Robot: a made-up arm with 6 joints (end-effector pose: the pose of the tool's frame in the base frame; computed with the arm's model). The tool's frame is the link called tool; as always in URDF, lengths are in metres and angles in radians. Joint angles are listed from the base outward.
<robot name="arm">
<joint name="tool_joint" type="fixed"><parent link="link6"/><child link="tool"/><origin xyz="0 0 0" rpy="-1.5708 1.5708 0"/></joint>
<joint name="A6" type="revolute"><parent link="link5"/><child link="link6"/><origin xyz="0 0 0.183" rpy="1.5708 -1.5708 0"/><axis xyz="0 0 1"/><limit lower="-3.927" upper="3.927" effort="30" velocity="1.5"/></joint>
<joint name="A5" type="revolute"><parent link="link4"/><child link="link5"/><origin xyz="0 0 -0.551" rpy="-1.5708 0 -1.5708"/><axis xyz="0 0 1"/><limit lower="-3.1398" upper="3.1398" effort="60" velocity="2.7"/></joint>
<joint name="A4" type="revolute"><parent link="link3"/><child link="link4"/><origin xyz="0 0 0" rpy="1.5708 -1.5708 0"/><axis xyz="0 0 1"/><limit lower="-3.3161" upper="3.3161" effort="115" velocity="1.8"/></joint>
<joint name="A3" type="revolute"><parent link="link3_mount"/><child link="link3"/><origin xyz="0.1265 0 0" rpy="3.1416 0 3.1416"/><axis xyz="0 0 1"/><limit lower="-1.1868" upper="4.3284" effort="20" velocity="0.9"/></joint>
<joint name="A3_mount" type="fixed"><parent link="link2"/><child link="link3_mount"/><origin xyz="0.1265 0 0" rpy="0 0 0"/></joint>
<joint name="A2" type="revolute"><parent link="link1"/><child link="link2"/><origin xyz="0 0 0" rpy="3.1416 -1.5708 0"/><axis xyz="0 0 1"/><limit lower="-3.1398" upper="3.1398" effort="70" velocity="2.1"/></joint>
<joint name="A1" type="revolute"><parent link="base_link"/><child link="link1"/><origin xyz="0 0 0.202" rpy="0 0 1.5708"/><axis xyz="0 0 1"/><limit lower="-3.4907" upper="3.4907" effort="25" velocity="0.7"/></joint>
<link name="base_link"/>
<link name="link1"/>
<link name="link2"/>
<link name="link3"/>
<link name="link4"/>
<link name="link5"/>
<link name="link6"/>
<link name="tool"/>
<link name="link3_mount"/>
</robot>
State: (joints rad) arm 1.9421 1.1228 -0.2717 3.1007 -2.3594 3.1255
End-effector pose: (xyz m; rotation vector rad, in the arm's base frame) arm -0.2909 0.2431 -0.2296 0.9224 -0.6279 1.7369
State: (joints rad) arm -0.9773 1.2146 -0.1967 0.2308 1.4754 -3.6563
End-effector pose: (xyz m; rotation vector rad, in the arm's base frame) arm 0.0570 -0.4030 -0.2471 -2.5213 0.9671 -0.3156
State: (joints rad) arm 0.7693 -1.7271 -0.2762 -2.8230 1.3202 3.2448
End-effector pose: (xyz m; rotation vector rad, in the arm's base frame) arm -0.2122 0.0364 0.7028 -0.1071 -0.1661 0.4469
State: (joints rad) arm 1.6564 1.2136 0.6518 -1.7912 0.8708 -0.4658
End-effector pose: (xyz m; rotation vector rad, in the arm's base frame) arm -0.0919 0.6026 -0.1542 1.4447 0.8665 0.0461
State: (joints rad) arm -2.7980 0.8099 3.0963 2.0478 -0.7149 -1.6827
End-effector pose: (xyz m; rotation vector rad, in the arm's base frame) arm 0.3117 0.0223 0.6856 2.2647 1.0435 0.9185
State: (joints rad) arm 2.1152 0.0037 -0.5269 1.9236 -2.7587 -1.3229
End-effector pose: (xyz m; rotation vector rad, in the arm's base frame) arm -0.3457 0.4489 0.3243 -0.3123 -0.5626 -0.6048
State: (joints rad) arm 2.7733 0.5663 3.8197 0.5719 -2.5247 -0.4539
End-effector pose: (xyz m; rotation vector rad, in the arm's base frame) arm 0.4293 -0.0007 0.2556 1.2382 1.1437 2.3099
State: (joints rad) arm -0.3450 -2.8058 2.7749 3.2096 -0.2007 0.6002
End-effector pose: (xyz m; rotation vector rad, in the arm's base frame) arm 0.3715 0.0605 -0.4024 2.4709 -0.1912 -0.7633
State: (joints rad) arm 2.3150 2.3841 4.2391 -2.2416 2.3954 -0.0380
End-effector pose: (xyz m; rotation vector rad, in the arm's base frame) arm -0.1900 0.0384 0.5873 2.0205 1.8762 -0.9332
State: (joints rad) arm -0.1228 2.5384 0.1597 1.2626 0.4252 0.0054
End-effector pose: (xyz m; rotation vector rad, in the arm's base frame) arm -0.1401 -0.0386 -0.5131 -0.1442 1.6355 1.3497
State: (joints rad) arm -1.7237 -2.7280 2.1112 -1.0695 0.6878 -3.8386
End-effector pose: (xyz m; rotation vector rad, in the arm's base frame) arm -0.0578 0.2024 -0.5965 -0.0843 2.1118 -0.7153
